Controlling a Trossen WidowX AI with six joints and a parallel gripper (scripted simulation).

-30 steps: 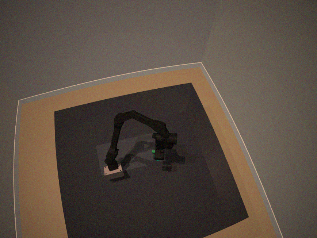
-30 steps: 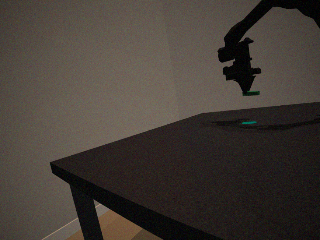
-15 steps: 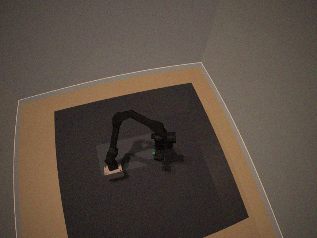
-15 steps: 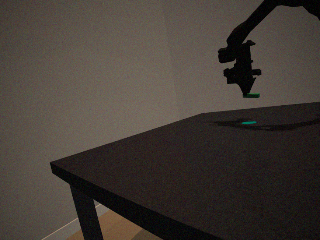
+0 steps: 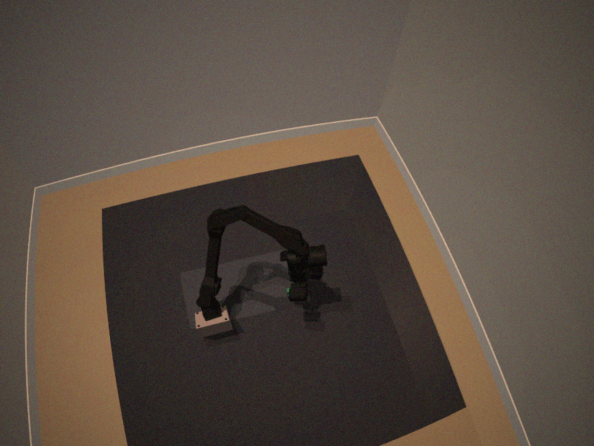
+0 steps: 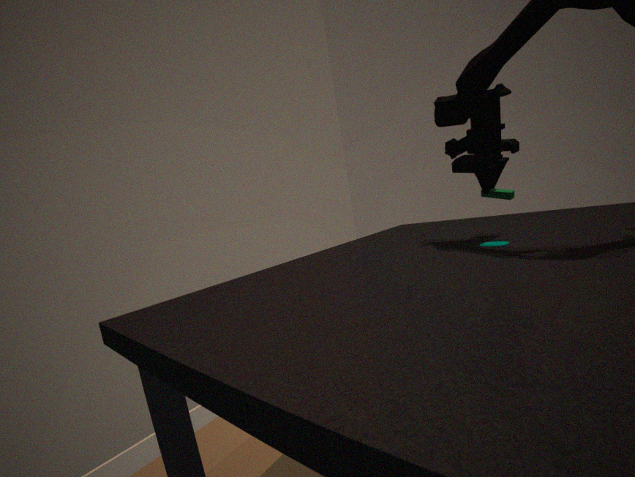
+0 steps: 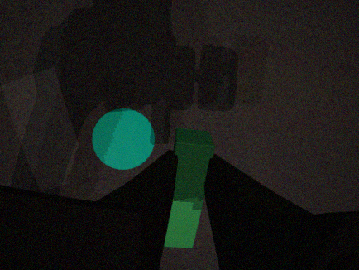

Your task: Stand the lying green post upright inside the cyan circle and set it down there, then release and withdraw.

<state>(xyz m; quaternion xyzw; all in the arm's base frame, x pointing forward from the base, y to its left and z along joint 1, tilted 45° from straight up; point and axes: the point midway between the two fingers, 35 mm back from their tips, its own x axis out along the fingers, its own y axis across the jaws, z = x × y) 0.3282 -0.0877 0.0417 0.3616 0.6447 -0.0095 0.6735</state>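
Now: the cyan circle 30 mm to the left of my gripper tip and 110 mm below it. Also, from my gripper tip: green post 20 mm behind, 10 mm to the left.
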